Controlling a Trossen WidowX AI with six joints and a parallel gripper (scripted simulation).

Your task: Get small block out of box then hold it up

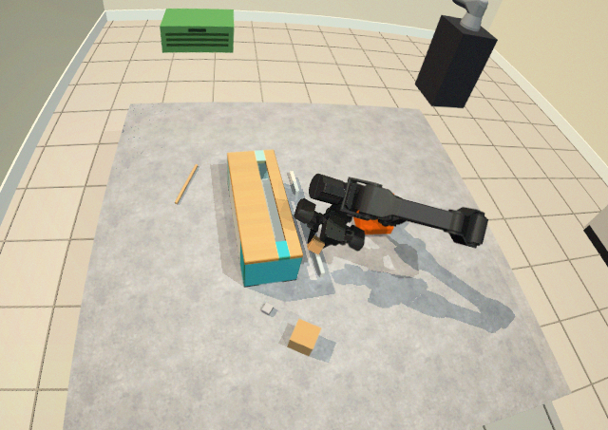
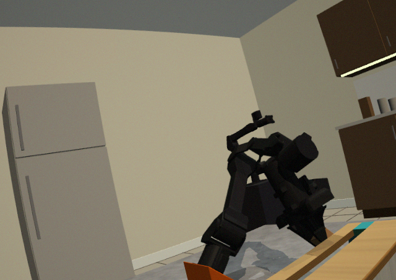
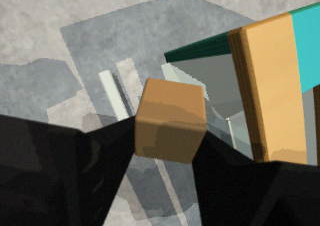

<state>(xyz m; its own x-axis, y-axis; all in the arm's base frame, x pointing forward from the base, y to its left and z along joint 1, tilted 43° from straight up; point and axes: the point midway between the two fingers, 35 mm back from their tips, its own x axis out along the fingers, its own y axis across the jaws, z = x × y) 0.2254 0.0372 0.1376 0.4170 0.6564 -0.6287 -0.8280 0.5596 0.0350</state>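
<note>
The small block lies 1 cm to the left of my gripper tip and 1 cm above it. Also, from my gripper tip: thin wooden stick 33 cm ahead, 33 cm to the right, 9 cm below; then tiny grey cube 14 cm ahead, 12 cm to the left, 9 cm below; then long box 8 cm ahead, 15 cm to the right, 4 cm below.
</note>
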